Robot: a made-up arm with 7 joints. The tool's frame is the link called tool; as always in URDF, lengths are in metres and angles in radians.
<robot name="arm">
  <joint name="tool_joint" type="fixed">
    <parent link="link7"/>
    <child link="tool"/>
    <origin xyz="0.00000 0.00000 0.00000" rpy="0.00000 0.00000 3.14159"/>
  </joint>
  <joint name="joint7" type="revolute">
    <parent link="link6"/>
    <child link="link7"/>
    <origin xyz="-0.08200 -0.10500 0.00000" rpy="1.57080 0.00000 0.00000"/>
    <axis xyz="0 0 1"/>
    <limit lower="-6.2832" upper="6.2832"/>
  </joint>
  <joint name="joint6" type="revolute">
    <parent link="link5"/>
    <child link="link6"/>
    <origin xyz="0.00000 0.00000 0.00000" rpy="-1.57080 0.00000 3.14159"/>
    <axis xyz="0 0 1"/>
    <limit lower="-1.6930" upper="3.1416"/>
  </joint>
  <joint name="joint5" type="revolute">
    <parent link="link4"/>
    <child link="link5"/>
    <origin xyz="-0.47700 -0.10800 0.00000" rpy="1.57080 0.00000 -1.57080"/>
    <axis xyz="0 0 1"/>
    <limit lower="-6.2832" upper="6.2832"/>
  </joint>
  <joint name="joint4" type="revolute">
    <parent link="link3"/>
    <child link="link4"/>
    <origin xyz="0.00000 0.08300 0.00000" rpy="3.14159 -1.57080 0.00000"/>
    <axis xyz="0 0 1"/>
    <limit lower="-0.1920" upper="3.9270"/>
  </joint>
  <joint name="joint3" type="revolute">
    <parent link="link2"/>
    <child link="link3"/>
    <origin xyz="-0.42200 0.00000 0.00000" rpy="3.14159 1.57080 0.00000"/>
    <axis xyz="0 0 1"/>
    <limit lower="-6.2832" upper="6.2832"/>
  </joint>
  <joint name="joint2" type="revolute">
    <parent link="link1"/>
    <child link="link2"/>
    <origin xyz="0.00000 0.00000 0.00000" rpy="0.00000 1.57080 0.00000"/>
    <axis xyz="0 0 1"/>
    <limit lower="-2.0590" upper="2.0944"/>
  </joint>
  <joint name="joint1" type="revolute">
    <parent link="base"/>
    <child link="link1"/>
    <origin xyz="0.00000 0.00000 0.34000" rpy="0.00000 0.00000 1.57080"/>
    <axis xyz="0 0 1"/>
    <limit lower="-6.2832" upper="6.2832"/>
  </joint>
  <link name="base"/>
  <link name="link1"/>
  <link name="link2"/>
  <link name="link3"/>
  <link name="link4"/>
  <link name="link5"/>
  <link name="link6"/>
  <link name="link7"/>
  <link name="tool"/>
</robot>
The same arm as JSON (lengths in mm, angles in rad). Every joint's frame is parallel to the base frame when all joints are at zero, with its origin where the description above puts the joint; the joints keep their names.
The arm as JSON. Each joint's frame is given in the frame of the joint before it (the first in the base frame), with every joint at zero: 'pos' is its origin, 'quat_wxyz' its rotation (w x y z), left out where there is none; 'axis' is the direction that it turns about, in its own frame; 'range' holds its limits. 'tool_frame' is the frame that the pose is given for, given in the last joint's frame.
{
  "length_unit": "mm",
  "angle_unit": "rad",
  "joints": [
    {
      "joint": "joint1",
      "pos": [
        0.0,
        0.0,
        340.0
      ],
      "axis": "+z",
      "range": [
        -6.2832,
        6.2832
      ]
    },
    {
      "joint": "joint2",
      "pos": [
        0.0,
        0.0,
        0.0
      ],
      "axis": "+y",
      "range": [
        -2.059,
        2.0944
      ]
    },
    {
      "joint": "joint3",
      "pos": [
        0.0,
        0.0,
        422.0
      ],
      "axis": "+z",
      "range": [
        -6.2832,
        6.2832
      ]
    },
    {
      "joint": "joint4",
      "pos": [
        83.0,
        0.0,
        0.0
      ],
      "axis": "-y",
      "range": [
        -0.192,
        3.927
      ]
    },
    {
      "joint": "joint5",
      "pos": [
        108.0,
        0.0,
        -477.0
      ],
      "axis": "-z",
      "range": [
        -6.2832,
        6.2832
      ]
    },
    {
      "joint": "joint6",
      "pos": [
        0.0,
        0.0,
        0.0
      ],
      "axis": "+y",
      "range": [
        -1.693,
        3.1416
      ]
    },
    {
      "joint": "joint7",
      "pos": [
        82.0,
        0.0,
        -105.0
      ],
      "axis": "-z",
      "range": [
        -6.2832,
        6.2832
      ]
    }
  ],
  "tool_frame": {
    "pos": [
      0.0,
      0.0,
      0.0
    ],
    "quat_wxyz": [
      0.000004,
      0.999995,
      0.000003,
      -0.000003
    ]
  }
}

